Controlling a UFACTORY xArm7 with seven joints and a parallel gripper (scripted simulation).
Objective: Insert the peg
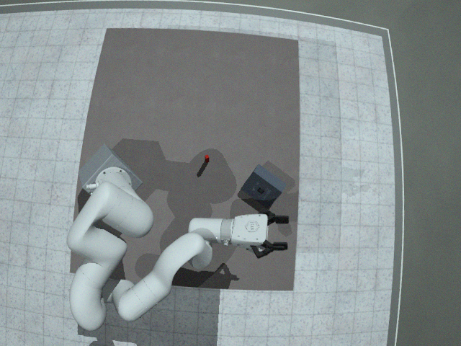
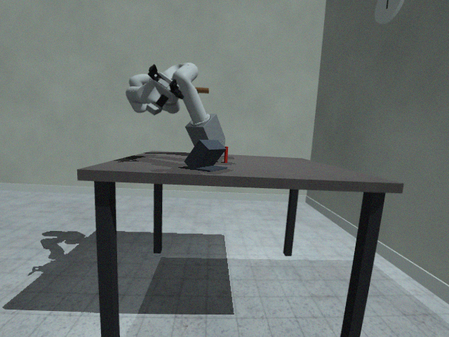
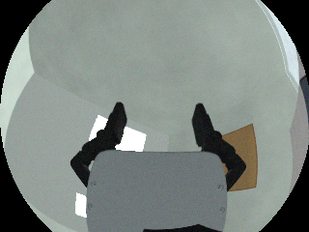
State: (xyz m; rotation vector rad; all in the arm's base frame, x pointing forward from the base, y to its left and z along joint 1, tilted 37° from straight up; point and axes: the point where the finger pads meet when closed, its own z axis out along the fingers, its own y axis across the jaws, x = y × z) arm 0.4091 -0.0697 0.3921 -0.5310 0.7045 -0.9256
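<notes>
Now: the red peg 32 cm to the left of my hand, 29 cm below it and 17 cm behind it.
</notes>
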